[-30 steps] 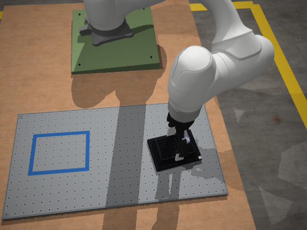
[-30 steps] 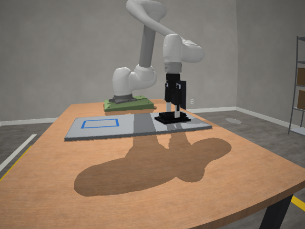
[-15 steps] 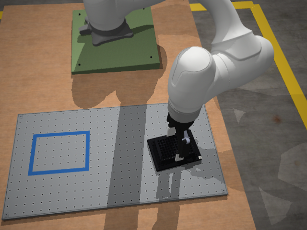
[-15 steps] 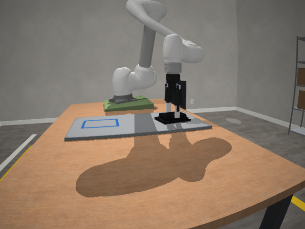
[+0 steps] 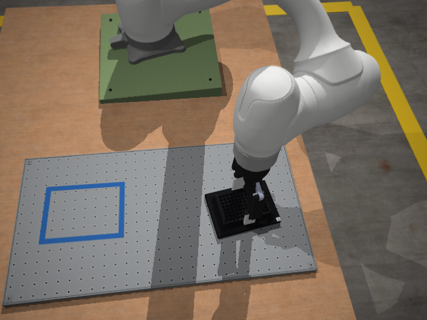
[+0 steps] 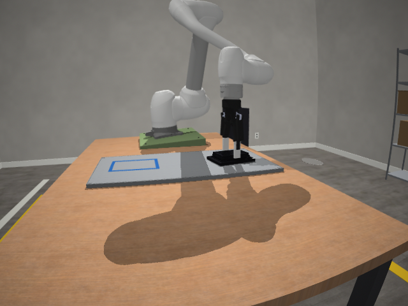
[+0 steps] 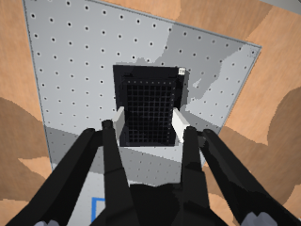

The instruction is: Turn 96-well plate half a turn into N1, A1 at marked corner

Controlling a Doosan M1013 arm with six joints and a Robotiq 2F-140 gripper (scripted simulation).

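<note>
The black 96-well plate lies 20 mm below my hand. The rest, counted from my hand: black plate nest N1 (40 mm below); then white A1 mark (60 mm ahead, 70 mm to the left, 30 mm below).
</note>
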